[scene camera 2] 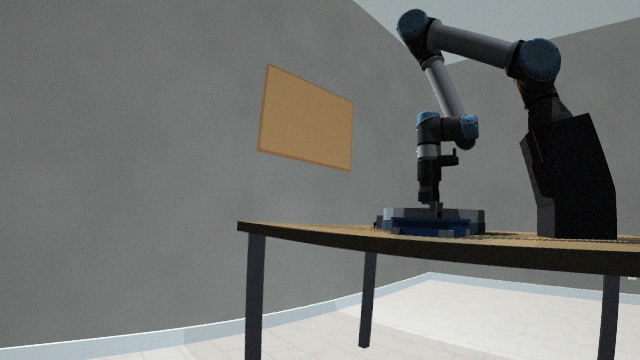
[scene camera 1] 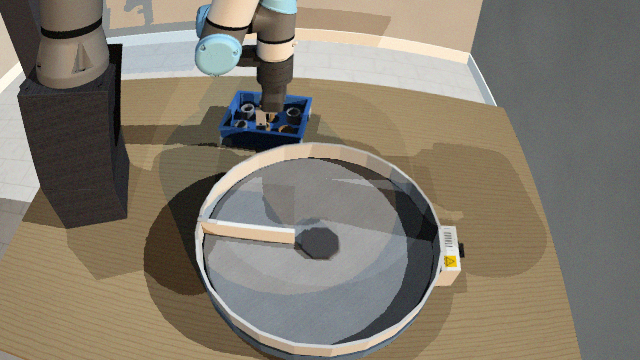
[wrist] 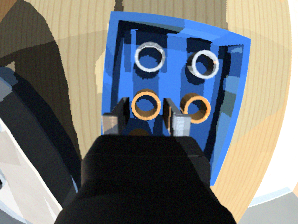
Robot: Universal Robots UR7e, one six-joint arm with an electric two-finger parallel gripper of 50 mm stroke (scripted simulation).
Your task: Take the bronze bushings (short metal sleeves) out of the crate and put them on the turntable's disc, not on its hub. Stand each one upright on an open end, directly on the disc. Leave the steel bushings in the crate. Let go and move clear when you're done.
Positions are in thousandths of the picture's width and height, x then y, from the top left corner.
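Observation:
You'd find my gripper (scene camera 1: 410, 346), (scene camera 2: 680, 621) and (wrist: 492, 480). There's also a blue crate (scene camera 1: 412, 388), (scene camera 2: 670, 632) and (wrist: 602, 172), and I can see a grey turntable disc (scene camera 1: 505, 812) too.

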